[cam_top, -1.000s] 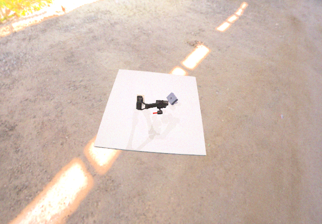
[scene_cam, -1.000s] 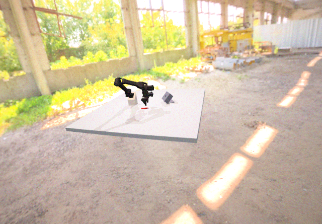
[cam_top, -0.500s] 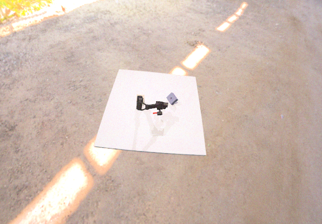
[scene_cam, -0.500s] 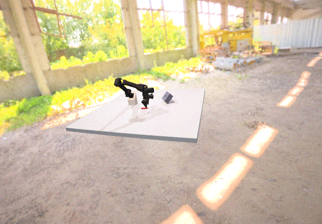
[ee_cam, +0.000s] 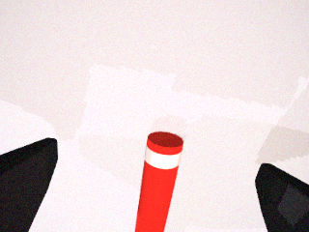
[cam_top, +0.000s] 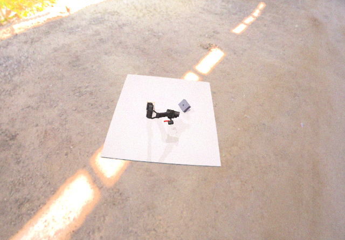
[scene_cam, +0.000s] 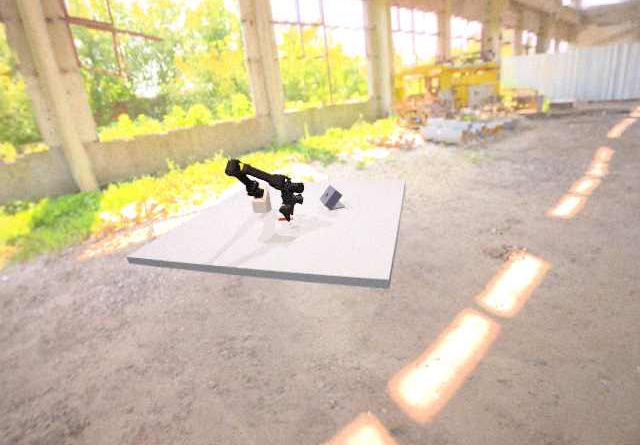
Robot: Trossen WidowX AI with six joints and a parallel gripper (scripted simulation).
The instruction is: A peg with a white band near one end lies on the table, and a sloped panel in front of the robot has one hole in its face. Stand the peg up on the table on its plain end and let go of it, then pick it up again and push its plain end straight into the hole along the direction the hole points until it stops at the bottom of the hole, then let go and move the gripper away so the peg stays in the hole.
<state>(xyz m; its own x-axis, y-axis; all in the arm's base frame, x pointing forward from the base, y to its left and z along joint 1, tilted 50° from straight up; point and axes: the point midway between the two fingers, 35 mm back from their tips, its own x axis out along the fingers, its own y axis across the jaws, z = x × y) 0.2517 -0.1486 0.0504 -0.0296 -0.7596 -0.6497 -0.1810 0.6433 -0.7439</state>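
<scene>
Right now my gripper tip is 10 mm past the red peg. Round my gripper tip: grey sloped panel 220 mm to the left, 180 mm ahead, 50 mm above.
</scene>
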